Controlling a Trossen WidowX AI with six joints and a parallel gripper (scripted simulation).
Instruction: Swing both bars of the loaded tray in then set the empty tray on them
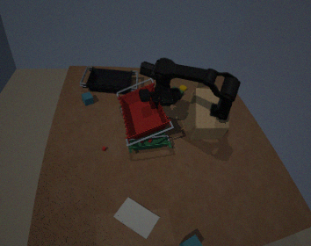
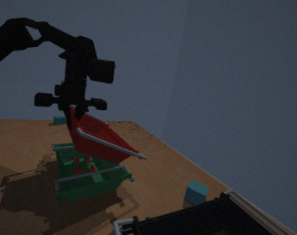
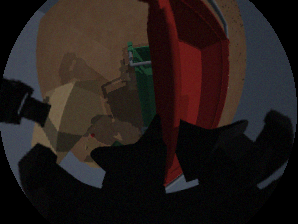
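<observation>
The red tray is 80 mm ahead of my gripper tip and 20 mm to the left of it. Round my gripper tip: red block 230 mm ahead, 150 mm to the left, 160 mm below; white sheet 70 mm ahead, 450 mm to the left, 160 mm below; green block 150 mm behind, 320 mm to the right, 140 mm below.
</observation>
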